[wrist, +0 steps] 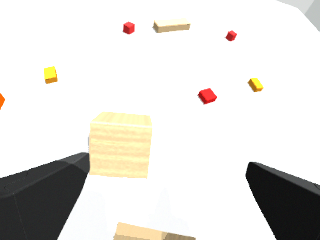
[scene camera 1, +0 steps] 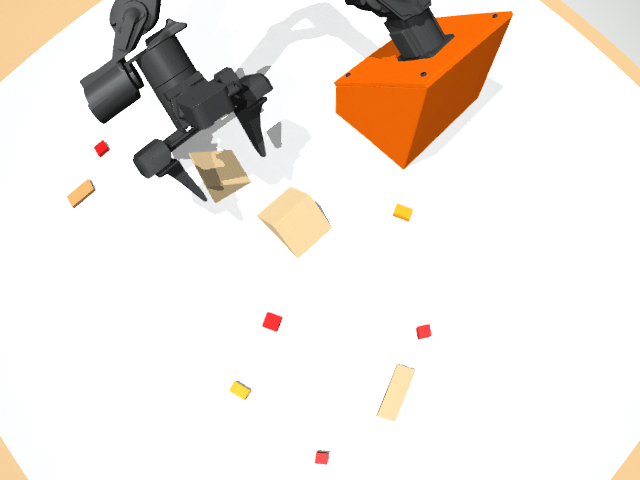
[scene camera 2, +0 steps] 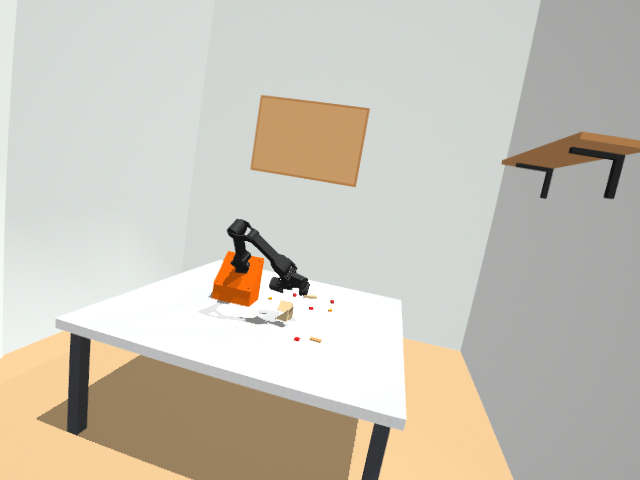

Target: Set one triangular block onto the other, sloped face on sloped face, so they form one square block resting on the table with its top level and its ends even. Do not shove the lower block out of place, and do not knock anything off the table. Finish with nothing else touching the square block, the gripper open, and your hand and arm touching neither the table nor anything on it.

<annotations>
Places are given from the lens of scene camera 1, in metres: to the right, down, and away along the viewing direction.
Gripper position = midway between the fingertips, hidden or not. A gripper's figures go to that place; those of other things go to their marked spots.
my gripper [scene camera 1: 234, 178]: -0.10, -0.08, 0.64
triangular block [scene camera 1: 293, 217]: -0.03, -0.03, 0.70
triangular block [scene camera 1: 221, 172]: -0.14, -0.09, 0.72
</annotations>
